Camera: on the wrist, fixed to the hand. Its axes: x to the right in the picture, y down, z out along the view.
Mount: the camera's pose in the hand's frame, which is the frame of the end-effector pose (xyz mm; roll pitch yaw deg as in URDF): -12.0 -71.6 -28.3 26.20 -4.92 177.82
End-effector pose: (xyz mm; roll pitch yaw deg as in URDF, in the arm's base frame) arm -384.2 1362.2 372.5 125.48 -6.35 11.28
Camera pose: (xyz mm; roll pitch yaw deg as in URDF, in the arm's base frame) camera -404.0 1424.1 329.6 -98.74 7.41 -163.41
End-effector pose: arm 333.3 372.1 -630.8 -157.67 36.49 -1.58
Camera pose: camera 356.9 426.9 -580.7 -176.32 -31.11 178.59
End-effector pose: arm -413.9 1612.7 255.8 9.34 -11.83 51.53
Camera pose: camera -364.4 1568.8 214.6 16.55 6.62 -129.82
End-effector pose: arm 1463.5 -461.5 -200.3 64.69 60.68 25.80
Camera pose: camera 1400.1 -497.7 -227.5 -45.87 -64.53 -146.00
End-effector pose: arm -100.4 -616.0 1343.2 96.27 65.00 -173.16
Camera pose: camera -29.8 -643.7 1325.3 -81.78 -66.10 19.59
